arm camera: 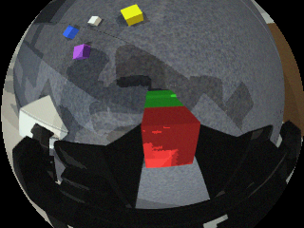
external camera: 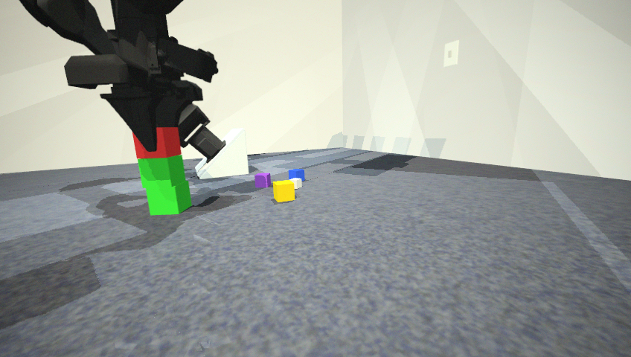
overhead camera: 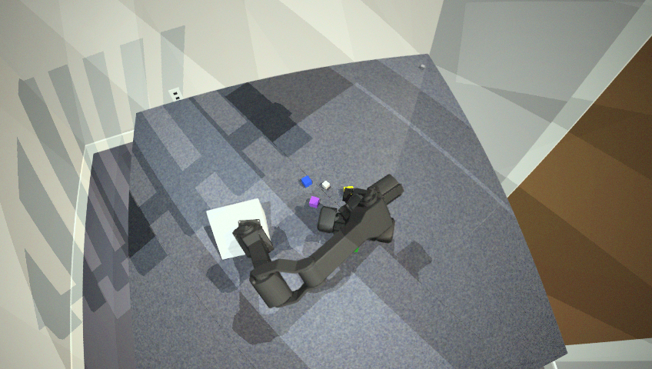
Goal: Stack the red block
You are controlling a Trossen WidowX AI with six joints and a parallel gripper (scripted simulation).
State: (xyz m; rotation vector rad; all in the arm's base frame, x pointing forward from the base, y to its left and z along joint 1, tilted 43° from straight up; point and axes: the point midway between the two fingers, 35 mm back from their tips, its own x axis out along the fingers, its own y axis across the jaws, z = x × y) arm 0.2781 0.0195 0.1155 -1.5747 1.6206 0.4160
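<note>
The red block lies 1 cm above my gripper tip. Also, from my gripper tip: purple cube (9 cm behind, 15 cm to the left, 8 cm below); yellow cube (2 cm ahead, 17 cm to the left, 7 cm below); small white cube (5 cm behind, 20 cm to the left, 8 cm below).
</note>
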